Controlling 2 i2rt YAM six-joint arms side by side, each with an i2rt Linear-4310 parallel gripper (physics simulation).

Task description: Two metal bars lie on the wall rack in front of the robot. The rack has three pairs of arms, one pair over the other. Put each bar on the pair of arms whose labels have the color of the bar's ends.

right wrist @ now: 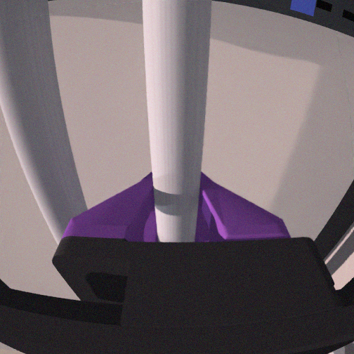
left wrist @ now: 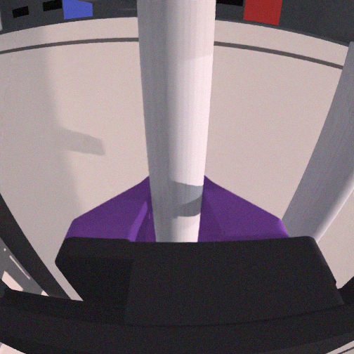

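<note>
My left gripper (left wrist: 176,175), with purple fingers, is shut on a light grey metal bar (left wrist: 176,100). My right gripper (right wrist: 176,175) is shut on a light grey metal bar (right wrist: 177,100). In each wrist view the held bar runs up the middle and out at the top edge. A second grey bar (left wrist: 332,150) (right wrist: 30,100) slants past, at the right in the left wrist view and at the left in the right wrist view. The colored bar ends do not show. A blue label (left wrist: 78,9) (right wrist: 303,6) and a red label (left wrist: 263,11) show at the top.
A dark panel (left wrist: 115,7) (right wrist: 335,17) with small black slots crosses the top of both views. A pale surface lies behind the bars, with a thin dark line (left wrist: 100,40) across it in the left wrist view and soft shadows in both.
</note>
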